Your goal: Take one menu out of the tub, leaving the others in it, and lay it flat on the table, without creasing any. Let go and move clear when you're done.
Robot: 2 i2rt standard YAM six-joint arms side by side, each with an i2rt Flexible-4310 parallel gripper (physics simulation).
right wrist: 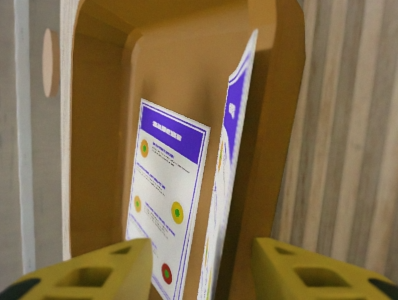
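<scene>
A brown tub (97,150) fills the middle of the right wrist view. One white menu with a purple header (160,195) lies face up, slanted, in the tub. A second menu (231,132) stands steeply on edge beside it, along the tub's right wall, seen nearly edge-on, with a bend near its top. My right gripper (202,249) is open, with one finger at the lower left and the other at the lower right. The lower parts of both menus show in the gap between the fingers. The menus' lower ends are cut off or hidden. My left gripper does not show.
A striped wooden surface (345,125) runs along the right of the tub. A pale edge strip (66,125) runs along its left side. A pale round-edged piece (50,62) is at the upper left, beside a grey area with a light band (24,140).
</scene>
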